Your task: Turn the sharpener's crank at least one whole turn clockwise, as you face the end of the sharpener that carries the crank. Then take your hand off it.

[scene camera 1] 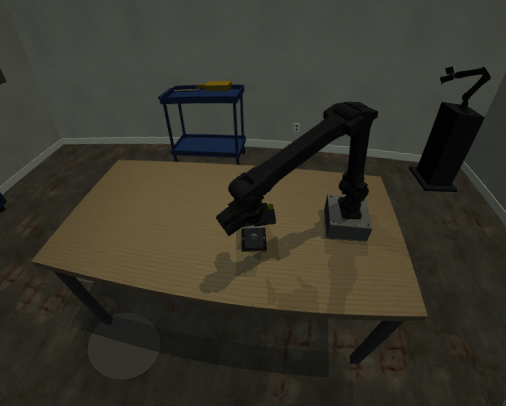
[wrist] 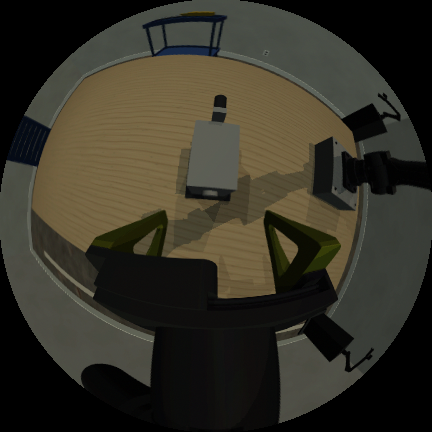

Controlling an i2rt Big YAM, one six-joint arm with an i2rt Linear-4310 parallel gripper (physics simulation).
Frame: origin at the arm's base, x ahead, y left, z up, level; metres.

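Seen in the pictures: gripper, fingertip midpoint: (wrist: 215,215); arm's base, link origin: (scene camera 1: 349,209) (wrist: 347,172).
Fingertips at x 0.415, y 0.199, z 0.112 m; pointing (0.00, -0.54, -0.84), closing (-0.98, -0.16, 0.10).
Offsets run from my fingertips to a thing's top centre. "*": to the spot under its first point. Level surfaces: height alone.
The sharpener @[* dy -0.038, dx +0.002, dz -0.147 m] (scene camera 1: 254,240) (wrist: 214,156) stands upright on the wooden table, a light grey box on a dark base. A pale round spot shows on its end toward the scene camera. Its crank @[dy -0.167, dx +0.014, dz -0.056 m] (wrist: 219,108), dark with a light band, sticks out from the opposite end, toward the cart; in the scene view the crank is hidden behind the gripper and arm. My gripper (scene camera 1: 262,214) (wrist: 215,215) is open and empty, above the sharpener. In the wrist view its green-yellow fingers stand wide apart, below the sharpener in the picture and clear of the crank.
The arm's grey base block (scene camera 1: 348,229) (wrist: 325,167) stands at the right of the table @[dz -0.200 m] (scene camera 1: 150,250) (wrist: 110,125). A blue cart (scene camera 1: 202,95) (wrist: 185,20) with a yellow object (scene camera 1: 218,86) on it stands behind the table. A dark pedestal (scene camera 1: 447,145) with a small arm stands at the right.
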